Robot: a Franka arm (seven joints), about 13 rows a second.
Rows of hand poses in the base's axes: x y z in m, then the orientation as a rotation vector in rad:
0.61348 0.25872 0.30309 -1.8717 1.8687 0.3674
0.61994 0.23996 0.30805 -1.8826 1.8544 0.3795
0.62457 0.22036 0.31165 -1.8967 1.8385 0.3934
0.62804 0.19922 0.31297 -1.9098 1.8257 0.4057
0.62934 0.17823 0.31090 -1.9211 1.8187 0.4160
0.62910 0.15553 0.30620 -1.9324 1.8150 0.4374
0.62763 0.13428 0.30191 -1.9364 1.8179 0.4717
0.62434 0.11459 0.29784 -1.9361 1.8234 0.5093
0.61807 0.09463 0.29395 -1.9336 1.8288 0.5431
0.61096 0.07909 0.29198 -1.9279 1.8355 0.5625
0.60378 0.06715 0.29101 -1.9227 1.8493 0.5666
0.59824 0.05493 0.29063 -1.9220 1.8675 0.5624
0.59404 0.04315 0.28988 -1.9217 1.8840 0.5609
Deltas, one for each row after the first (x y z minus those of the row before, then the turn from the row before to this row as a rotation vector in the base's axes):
0.00646 -0.01876 0.00496 0.0059 0.0022 0.0145
0.00463 -0.01960 0.00360 0.0055 0.0034 0.0174
0.00347 -0.02114 0.00132 0.0037 0.0040 0.0152
0.00130 -0.02099 -0.00207 0.0009 0.0056 0.0113
-0.00024 -0.02270 -0.00470 0.0034 0.0141 0.0120
-0.00147 -0.02125 -0.00429 0.0089 0.0234 0.0075
-0.00329 -0.01969 -0.00407 0.0110 0.0257 0.0046
-0.00627 -0.01996 -0.00389 0.0106 0.0229 0.0027
-0.00711 -0.01554 -0.00197 0.0064 0.0140 -0.0024
-0.00718 -0.01194 -0.00097 -0.0032 0.0086 -0.0076
-0.00554 -0.01222 -0.00038 -0.0112 0.0071 -0.0080
-0.00420 -0.01178 -0.00075 -0.0095 0.0080 -0.0066

